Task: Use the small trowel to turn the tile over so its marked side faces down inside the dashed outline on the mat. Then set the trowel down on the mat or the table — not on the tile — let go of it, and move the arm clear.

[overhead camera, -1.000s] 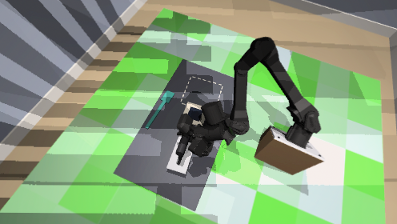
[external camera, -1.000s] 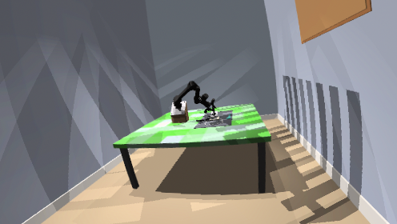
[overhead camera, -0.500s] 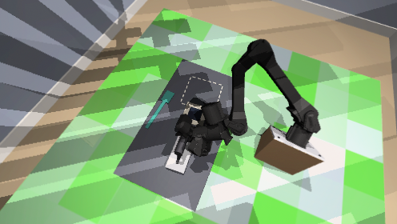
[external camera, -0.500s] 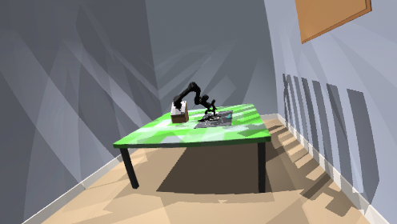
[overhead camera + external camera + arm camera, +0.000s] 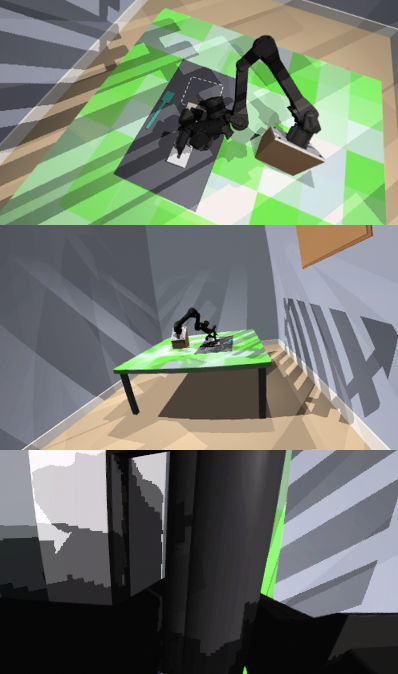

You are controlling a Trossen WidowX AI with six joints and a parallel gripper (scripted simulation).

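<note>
The dark mat is 80 mm to the right of my gripper tip, 70 mm below it and 10 mm ahead of it. The rest, counted from my gripper tip: teal trowel: 150 mm ahead, 80 mm to the right, 50 mm below; then cream tile: 120 mm to the right, 50 mm below.
</note>
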